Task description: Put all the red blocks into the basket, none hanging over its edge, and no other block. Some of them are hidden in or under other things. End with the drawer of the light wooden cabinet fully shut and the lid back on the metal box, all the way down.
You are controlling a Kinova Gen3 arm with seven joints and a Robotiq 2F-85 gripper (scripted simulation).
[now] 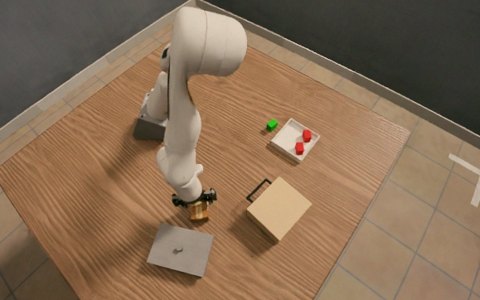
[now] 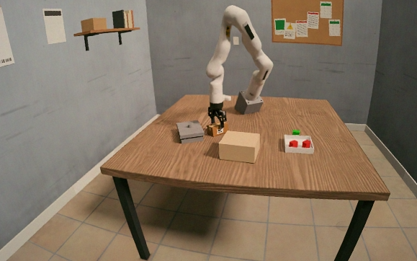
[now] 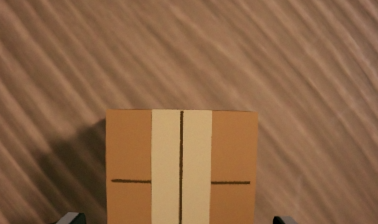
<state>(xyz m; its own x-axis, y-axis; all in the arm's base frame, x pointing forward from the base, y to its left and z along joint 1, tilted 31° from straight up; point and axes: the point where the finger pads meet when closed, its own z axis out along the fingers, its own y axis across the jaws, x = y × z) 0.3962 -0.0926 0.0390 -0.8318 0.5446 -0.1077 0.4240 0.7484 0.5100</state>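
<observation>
Right now the brown cardboard box is 10 mm below my hand. From my hand the other things lie so: grey lid 100 mm ahead, 130 mm to the right; then grey metal box 90 mm ahead, 130 mm to the right, 20 mm below; then blue block 20 mm ahead, 10 mm to the right, 30 mm below.
</observation>
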